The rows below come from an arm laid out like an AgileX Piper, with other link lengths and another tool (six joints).
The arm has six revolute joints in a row. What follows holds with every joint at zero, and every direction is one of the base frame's.
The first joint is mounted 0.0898 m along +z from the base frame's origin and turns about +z.
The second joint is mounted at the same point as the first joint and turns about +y.
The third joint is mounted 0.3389 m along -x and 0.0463 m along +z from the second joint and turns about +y.
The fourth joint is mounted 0.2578 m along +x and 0.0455 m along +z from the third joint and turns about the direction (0.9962, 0, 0.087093).
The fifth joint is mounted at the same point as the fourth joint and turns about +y.
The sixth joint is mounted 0.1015 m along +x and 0.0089 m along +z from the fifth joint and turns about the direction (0.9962, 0, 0.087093).
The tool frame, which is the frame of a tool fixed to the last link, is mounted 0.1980 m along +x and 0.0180 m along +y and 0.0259 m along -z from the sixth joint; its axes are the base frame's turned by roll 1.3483, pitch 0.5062 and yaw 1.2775 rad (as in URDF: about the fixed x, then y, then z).
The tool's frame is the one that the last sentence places.
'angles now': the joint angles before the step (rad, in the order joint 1, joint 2, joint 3, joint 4, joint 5, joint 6). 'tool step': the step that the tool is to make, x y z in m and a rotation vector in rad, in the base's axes. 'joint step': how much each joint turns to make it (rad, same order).
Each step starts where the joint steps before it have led.
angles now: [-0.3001 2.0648 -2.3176 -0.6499 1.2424 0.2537]
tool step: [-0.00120 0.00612 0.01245 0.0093 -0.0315 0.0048]
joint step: [0.0021 -0.0229 -0.0056 0.0172 0.0032 0.0024]
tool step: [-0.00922 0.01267 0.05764 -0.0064 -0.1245 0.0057]
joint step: [0.0056 -0.0766 -0.0496 0.0250 0.0115 0.0075]
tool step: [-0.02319 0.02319 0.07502 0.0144 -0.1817 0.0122]
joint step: [0.0022 -0.1201 -0.0417 0.0519 0.0082 0.0288]
